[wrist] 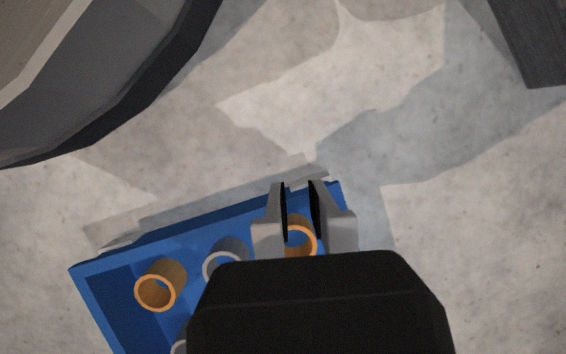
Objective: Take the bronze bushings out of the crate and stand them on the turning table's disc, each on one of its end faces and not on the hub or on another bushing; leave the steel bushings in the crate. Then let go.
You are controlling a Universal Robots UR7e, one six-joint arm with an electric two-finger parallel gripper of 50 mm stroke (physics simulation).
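Places are measured from the arm's base along level axes (x back, y right, z up), in centimetres.
Pixels of known places: gripper, fingertip midpoint: (297, 199).
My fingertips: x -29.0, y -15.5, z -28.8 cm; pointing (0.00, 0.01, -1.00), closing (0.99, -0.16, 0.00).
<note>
Ahead of a thing's pixels: the offset from my fingertips to its top centre. "pt": to the spot under its first point. Level surfaces: height alone.
The blue crate @(pt dx -13.5, dy -1.0, dz +0.0 cm) (100, 261) lies at the lower middle of the wrist view, partly hidden by the black gripper body. My gripper (297, 199) is at its upper right corner, shut on a bronze bushing @(dx -1.1, dy -3.8, dz -2.0 cm) (300, 251) that stands upright between the fingers, inside the crate's outline. Another bronze bushing @(dx -12.1, dy -5.1, dz -2.0 cm) (176, 272) stands upright at the left in the crate. A steel bushing @(dx -6.4, dy -4.5, dz -2.0 cm) (234, 247) stands between these two, apart from the fingers. Part of a second steel bushing @(pt dx -12.6, dy -11.1, dz -3.1 cm) (180, 347) shows at the bottom edge. Part of the turning table's disc @(pt dx -12.3, dy +13.3, dz +0.3 cm) (30, 30) shows at the upper left.
The dark, faceted side of the turning table (125, 60) fills the upper left, beyond the crate. A dark grey block (535, 45) reaches in at the upper right corner. Shadows fall across the mottled stone-like table top @(dz -5.0 cm) (390, 55).
</note>
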